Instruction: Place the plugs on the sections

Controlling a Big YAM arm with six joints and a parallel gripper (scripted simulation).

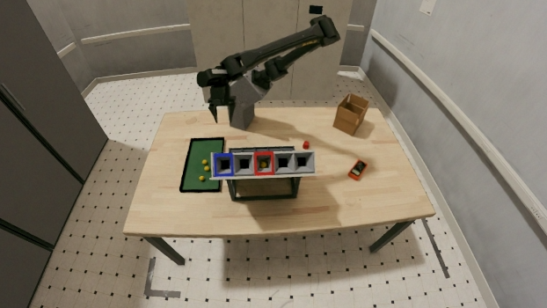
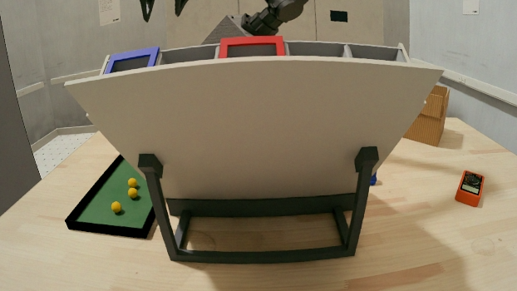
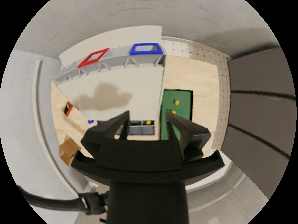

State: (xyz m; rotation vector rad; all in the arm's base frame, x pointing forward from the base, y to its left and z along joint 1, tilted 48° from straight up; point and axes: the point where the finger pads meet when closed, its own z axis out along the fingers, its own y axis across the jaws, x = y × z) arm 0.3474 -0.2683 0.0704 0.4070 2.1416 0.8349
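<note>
The green tray lies 110 mm behind my hand, 180 mm to the right of it and 390 mm below it. The rest, counted from my hand: stand leg (120 mm ahead, 310 mm below); pale cover (10 mm ahead, 150 mm to the left, 190 mm below); blue plug (120 mm behind, 410 mm to the left, 380 mm below).
</note>
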